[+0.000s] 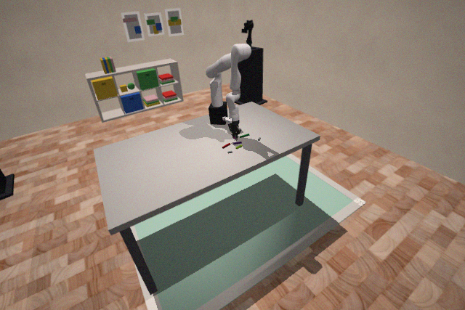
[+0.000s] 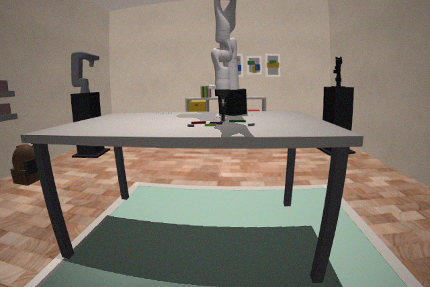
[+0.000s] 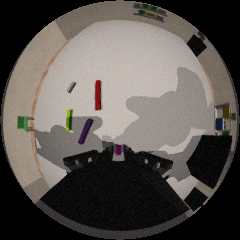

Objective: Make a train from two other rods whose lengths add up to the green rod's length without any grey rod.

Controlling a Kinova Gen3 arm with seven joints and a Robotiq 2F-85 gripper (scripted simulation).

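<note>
My gripper is now 10 mm above the magenta rod. From my hand the other things lie so: green rod: 70 mm to the left, 30 mm ahead, 10 mm below; then purple rod: 70 mm ahead, 40 mm to the right, 10 mm below; then red rod: 120 mm to the right, 50 mm ahead, 10 mm below.
</note>
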